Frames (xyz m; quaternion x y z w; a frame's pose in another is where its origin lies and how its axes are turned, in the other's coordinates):
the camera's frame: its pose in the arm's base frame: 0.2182 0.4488 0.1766 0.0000 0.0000 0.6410 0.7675
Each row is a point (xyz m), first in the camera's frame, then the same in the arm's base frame.
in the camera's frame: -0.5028 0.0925 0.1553
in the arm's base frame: 0.0376 -0.0295 0.3319
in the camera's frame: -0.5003 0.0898 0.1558
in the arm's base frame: 0.0407 -0.0275 0.3324
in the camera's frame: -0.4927 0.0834 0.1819
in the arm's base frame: 0.0483 -0.0212 0.3585
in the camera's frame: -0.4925 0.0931 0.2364
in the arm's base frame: 0.0388 -0.0192 0.4130
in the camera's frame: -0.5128 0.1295 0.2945
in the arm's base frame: -0.0006 -0.0327 0.4711
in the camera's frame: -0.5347 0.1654 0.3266
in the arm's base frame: -0.0398 -0.0479 0.5032
